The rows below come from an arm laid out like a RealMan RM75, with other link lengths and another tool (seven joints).
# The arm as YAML. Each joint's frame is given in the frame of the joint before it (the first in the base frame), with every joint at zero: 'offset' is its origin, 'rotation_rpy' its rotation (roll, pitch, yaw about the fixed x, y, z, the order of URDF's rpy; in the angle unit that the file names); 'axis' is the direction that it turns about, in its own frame. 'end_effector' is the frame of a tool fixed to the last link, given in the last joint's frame.
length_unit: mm
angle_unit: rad
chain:
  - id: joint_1
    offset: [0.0, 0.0, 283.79]
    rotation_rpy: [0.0, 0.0, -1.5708]
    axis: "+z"
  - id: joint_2
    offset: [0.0, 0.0, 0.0]
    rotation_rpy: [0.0, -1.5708, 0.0]
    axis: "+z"
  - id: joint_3
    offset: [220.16, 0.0, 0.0]
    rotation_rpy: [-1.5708, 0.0, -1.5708]
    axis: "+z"
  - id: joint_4
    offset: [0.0, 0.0, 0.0]
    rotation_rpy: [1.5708, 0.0, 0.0]
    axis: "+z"
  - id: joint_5
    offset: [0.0, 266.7, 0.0]
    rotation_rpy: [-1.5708, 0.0, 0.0]
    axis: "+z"
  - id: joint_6
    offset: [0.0, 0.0, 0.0]
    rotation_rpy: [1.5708, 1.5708, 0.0]
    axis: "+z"
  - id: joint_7
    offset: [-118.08, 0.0, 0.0]
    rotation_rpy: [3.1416, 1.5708, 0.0]
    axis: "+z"
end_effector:
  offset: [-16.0, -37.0, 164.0]
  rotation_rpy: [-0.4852, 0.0, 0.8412]
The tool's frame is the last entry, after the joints.
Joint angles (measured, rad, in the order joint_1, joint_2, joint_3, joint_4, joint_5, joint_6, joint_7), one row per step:
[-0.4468, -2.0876, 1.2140, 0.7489, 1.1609, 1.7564, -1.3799]
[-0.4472, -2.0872, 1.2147, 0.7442, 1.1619, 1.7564, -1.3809]
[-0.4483, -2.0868, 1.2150, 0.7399, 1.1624, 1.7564, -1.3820]
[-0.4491, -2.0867, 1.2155, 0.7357, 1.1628, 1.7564, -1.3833]
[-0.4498, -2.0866, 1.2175, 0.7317, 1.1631, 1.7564, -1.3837]
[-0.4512, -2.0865, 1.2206, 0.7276, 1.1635, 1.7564, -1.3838]
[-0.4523, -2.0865, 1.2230, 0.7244, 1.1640, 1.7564, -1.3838]
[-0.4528, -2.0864, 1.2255, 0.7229, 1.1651, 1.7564, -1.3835]
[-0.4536, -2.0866, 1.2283, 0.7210, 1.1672, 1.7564, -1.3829]
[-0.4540, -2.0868, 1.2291, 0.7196, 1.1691, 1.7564, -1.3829]
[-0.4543, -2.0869, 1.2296, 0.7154, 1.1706, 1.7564, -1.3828]
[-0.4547, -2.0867, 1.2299, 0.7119, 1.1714, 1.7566, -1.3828]
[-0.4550, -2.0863, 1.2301, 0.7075, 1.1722, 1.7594, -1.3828]
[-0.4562, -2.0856, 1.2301, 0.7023, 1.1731, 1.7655, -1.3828]
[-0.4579, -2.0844, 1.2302, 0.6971, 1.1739, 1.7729, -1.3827]
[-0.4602, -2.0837, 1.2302, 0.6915, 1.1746, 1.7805, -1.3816]
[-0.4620, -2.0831, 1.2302, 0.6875, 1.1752, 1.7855, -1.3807]
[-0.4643, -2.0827, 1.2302, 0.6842, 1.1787, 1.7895, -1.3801]
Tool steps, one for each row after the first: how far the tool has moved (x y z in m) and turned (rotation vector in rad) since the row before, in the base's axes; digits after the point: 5 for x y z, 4 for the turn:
[-0.00092, -0.00031, -0.00088, -0.0043, 0.0009, 0.0034]
[-0.00056, -0.00014, -0.00063, -0.0037, 0.0003, 0.0027]
[-0.00053, -0.00024, -0.00069, -0.0040, 0.0000, 0.0029]
[-0.00046, -0.00054, -0.00102, -0.0043, 0.0006, 0.0017]
[-0.00023, -0.00076, -0.00131, -0.0050, 0.0012, 0.0004]
[-0.00019, -0.00062, -0.00107, -0.0039, 0.0010, 0.0002]
[-0.00021, -0.00068, -0.00099, -0.0030, 0.0019, -0.0008]
[-0.00024, -0.00089, -0.00138, -0.0037, 0.0026, -0.0013]
[-0.00032, -0.00044, -0.00079, -0.0023, 0.0017, 0.0000]
[-0.00083, -0.00039, -0.00097, -0.0033, 0.0010, 0.0026]
[-0.00064, -0.00026, -0.00061, -0.0025, 0.0006, 0.0020]
[-0.00072, -0.00092, -0.00044, -0.0040, -0.0003, 0.0008]
[-0.00046, -0.00168, -0.00017, -0.0057, -0.0014, -0.0021]
[-0.00034, -0.00192, 0.00005, -0.0060, -0.0015, -0.0037]
[-0.00006, -0.00196, -0.00003, -0.0055, -0.0021, -0.0046]
[-0.00007, -0.00127, -0.00005, -0.0036, -0.0012, -0.0031]
[-0.00023, -0.00134, -0.00066, -0.0044, 0.0016, -0.0038]

